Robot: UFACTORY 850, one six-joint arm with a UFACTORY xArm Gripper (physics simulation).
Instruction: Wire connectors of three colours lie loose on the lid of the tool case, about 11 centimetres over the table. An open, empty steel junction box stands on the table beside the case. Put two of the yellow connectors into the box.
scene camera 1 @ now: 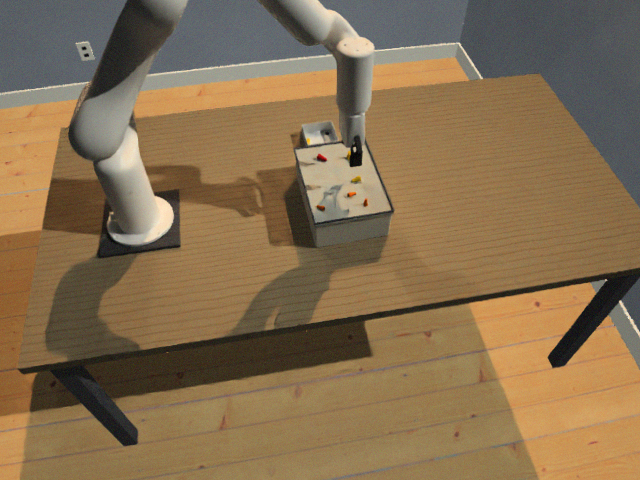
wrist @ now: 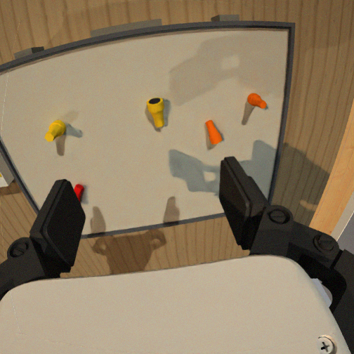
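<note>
One yellow connector (scene camera 1: 308, 140) lies in the steel junction box (scene camera 1: 333, 131) behind the case; part of the box also shows at the left edge of the wrist view. Two yellow connectors lie apart on the pale lid (scene camera 1: 330, 173) (wrist: 120, 165): one yellow connector (scene camera 1: 349, 155) (wrist: 55, 130) nearer the box, partly hidden by the gripper in the scene view, and another yellow connector (scene camera 1: 356, 179) (wrist: 156, 111) near the lid's middle. My gripper (scene camera 1: 355, 161) (wrist: 147, 188) is open and empty above the lid, its fingers wide apart.
A red connector (scene camera 1: 321, 157) (wrist: 79, 193) lies on the lid, partly behind the left finger in the wrist view. Orange connectors (scene camera 1: 352, 194) (wrist: 213, 132) lie toward the lid's front end. The raised tool case (scene camera 1: 351, 230) stands on the wooden table (scene camera 1: 465, 206).
</note>
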